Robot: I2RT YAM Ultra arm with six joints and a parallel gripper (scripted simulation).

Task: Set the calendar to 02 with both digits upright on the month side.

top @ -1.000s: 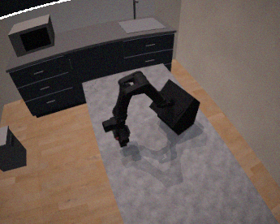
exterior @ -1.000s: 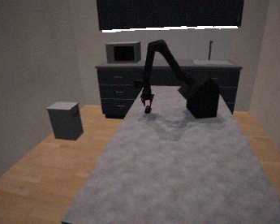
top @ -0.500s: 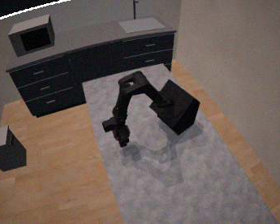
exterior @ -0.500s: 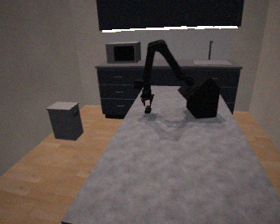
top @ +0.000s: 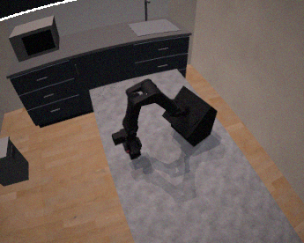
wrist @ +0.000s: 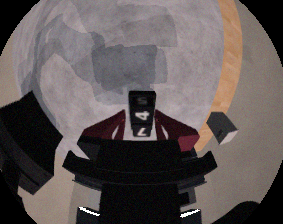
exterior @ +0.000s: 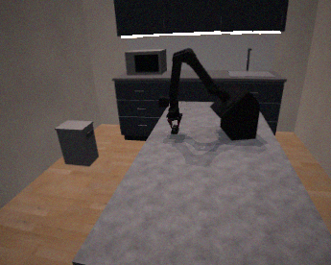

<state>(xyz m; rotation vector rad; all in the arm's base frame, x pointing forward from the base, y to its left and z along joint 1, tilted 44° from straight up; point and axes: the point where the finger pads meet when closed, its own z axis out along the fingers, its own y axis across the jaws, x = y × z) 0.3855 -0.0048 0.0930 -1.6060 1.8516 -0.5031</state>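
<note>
The dark calendar cube lies 20 mm below my hand. The rest, counted from my hand: dark tray: 40 mm below, 20 mm to the right.
</note>
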